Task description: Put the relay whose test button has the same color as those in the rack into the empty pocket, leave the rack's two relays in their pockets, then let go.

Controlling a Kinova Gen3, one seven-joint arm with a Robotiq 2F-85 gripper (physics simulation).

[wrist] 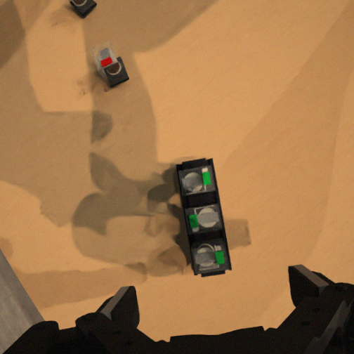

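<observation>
A black rack (202,198) lies right of the middle of the wrist view, with a relay in each of its three pockets. The far relay (194,182) has a green test button on its right side. The middle relay (208,218) has a green button on its left side. The near relay (205,256) has a green button on its right side and sits within the pocket walls. My gripper (212,293) is wide open and empty, its fingertips apart on both sides of the near end of the rack and not touching it.
A relay with a red button (116,73) lies at the upper left, away from the rack. Part of another dark relay (84,7) shows at the top edge. A grey surface (15,305) shows at the lower left edge. Shadows fall on the tan table top (280,190).
</observation>
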